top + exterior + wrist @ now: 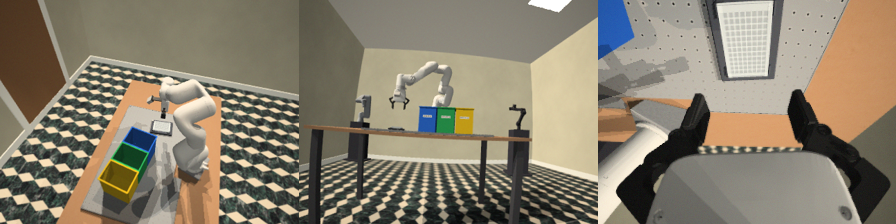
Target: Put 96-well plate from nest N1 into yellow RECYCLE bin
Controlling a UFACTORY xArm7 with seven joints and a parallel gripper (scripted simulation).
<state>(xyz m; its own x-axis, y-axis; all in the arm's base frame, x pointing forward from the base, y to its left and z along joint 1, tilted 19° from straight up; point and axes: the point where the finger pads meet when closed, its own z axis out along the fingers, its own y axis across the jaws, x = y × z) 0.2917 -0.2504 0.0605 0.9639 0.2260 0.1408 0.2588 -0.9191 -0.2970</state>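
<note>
Right now the white 96-well plate is 16 cm below my hand. Round my hand: blue bin: 27 cm to the left, 9 cm below, 5 cm ahead; dark plate nest: 17 cm below; green bin: 40 cm to the left, 9 cm below, 6 cm ahead.
</note>
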